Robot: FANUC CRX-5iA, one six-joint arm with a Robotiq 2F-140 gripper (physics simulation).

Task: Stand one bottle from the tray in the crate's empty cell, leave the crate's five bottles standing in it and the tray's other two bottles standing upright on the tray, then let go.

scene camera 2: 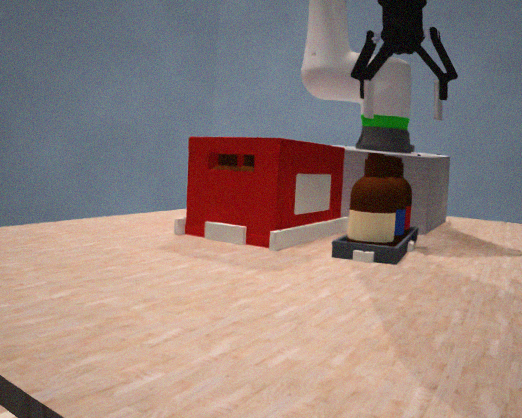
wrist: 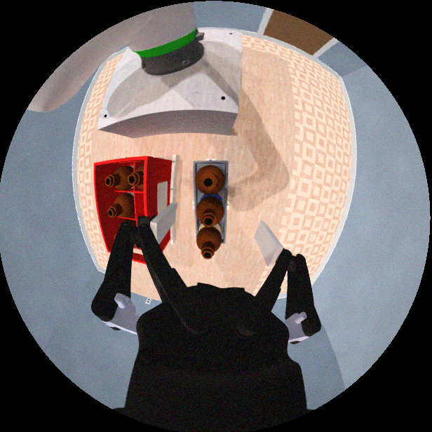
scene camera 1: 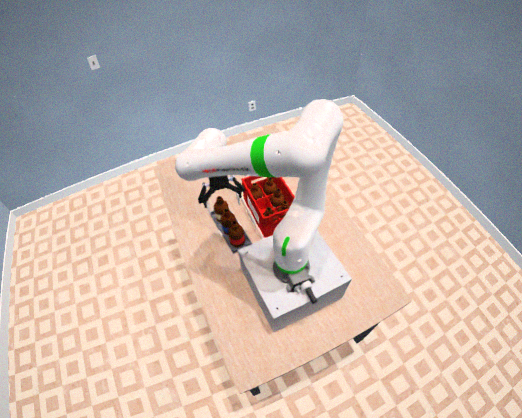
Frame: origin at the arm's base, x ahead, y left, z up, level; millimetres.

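Seen in the pictures: gripper, fingertip midpoint: (scene camera 2: 402, 118) (scene camera 1: 223, 207); arm's base, origin of the base link: (scene camera 2: 383, 150) (scene camera 1: 291, 267).
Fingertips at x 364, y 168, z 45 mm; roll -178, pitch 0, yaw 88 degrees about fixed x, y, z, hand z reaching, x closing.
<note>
Offsets run from my fingertips to a thing's top centre. "spot": to the spot under its first point.
My gripper (scene camera 1: 226, 199) (scene camera 2: 403, 116) (wrist: 217, 220) is open and empty, high above the tray's far end. The dark tray @[spot: 177 mm ahead, 20 mm right, 218 mm down] (scene camera 2: 345, 251) (wrist: 195, 210) holds three upright brown bottles in a row: cream-labelled @[122 mm ahead, 2 mm right, 70 mm down] (scene camera 1: 220, 205) (scene camera 2: 372, 225) (wrist: 208, 237) at the far end from the robot base, blue-labelled @[34 mm ahead, 13 mm right, 70 mm down] (scene camera 1: 228, 219) (wrist: 210, 207) in the middle, red-labelled @[47 mm back, 27 mm right, 70 mm down] (scene camera 1: 236, 234) (wrist: 210, 178) nearest the base. The red crate @[55 mm ahead, 239 mm right, 54 mm down] (scene camera 1: 268, 229) (scene camera 2: 232, 192) (wrist: 159, 172) holds brown bottles. Its empty cell @[spot: 95 mm ahead, 196 mm right, 178 mm down] (scene camera 1: 259, 204) is the middle one on the tray side. A finger partly hides the crate in the wrist view.
The grey base block (scene camera 1: 300, 305) (scene camera 2: 430, 190) (wrist: 195, 122) stands beyond one end of the tray and crate. Pale strips @[spot: 99 mm ahead, 133 mm right, 214 mm down] (scene camera 2: 305, 234) (wrist: 174, 190) edge the crate's foot. The white arm (scene camera 1: 225, 160) reaches above the crate and tray.
</note>
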